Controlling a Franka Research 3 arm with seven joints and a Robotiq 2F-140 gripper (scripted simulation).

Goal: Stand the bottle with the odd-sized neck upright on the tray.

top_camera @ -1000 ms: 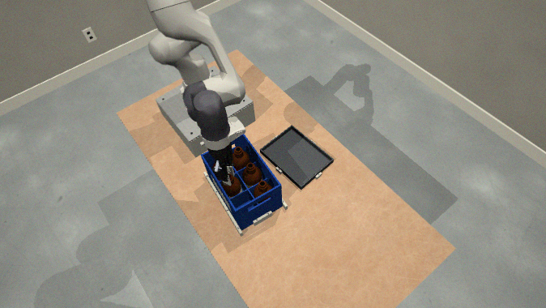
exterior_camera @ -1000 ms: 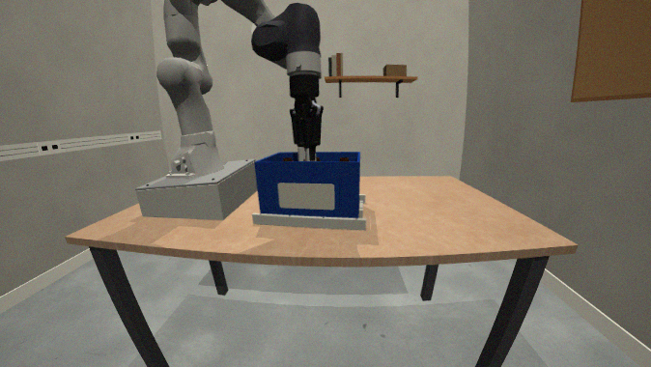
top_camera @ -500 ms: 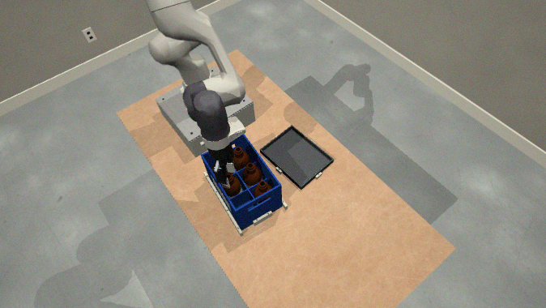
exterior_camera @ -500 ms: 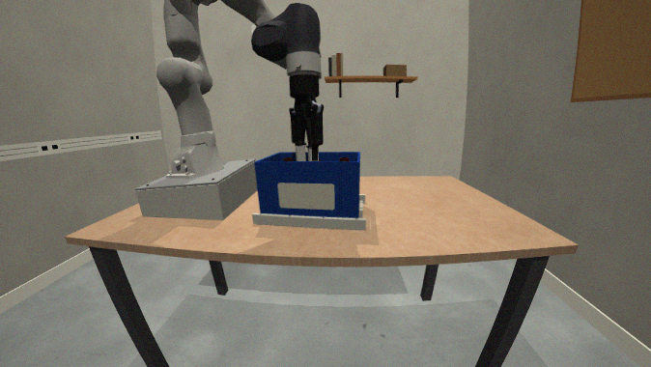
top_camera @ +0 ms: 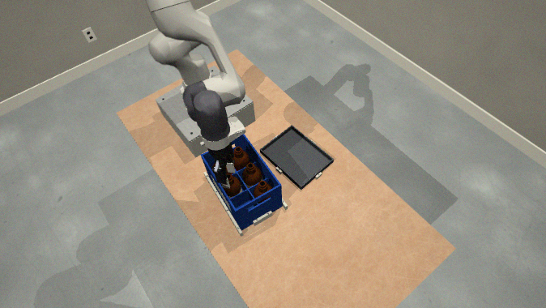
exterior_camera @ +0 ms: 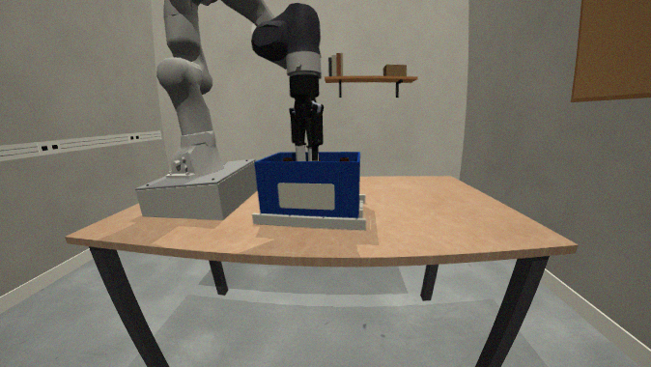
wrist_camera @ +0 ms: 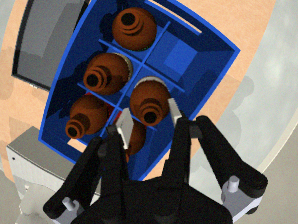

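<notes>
The blue crate is 5 cm to the left of my hand and 9 cm below it. Round my hand: bottle: 8 cm behind, 9 cm below; dark grey tray: 2 cm behind, 31 cm to the left, 16 cm below.
</notes>
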